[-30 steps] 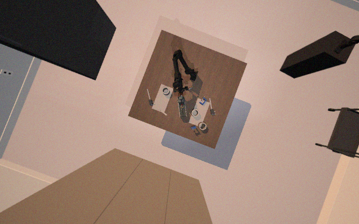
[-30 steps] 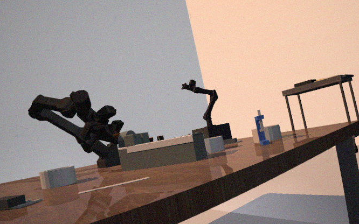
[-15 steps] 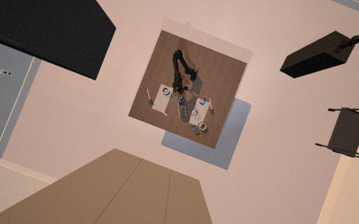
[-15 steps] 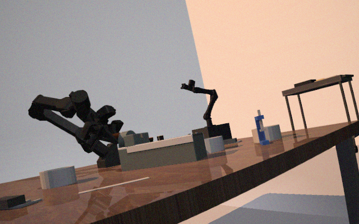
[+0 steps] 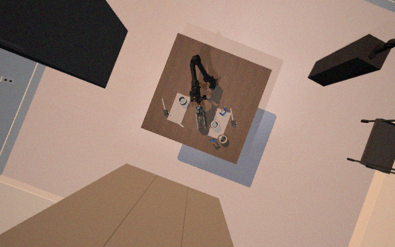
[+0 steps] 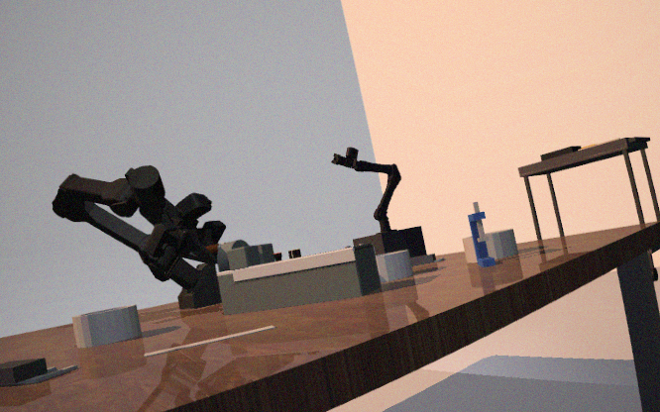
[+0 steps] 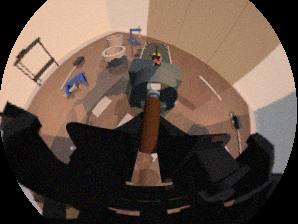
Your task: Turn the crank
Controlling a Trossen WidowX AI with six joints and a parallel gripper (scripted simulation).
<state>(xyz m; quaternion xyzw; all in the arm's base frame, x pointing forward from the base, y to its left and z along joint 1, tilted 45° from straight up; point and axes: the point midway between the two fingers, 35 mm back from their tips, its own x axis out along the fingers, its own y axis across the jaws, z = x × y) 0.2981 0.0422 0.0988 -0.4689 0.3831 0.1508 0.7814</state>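
My gripper tip is 11 cm short of the red pointer, 7 cm to the right of it and 1 cm above it. The rest, counted from my gripper tip: crank handle 1 cm behind, 1 cm to the right, 3 cm above; then thin white rod 32 cm ahead, 12 cm to the right, 9 cm below.
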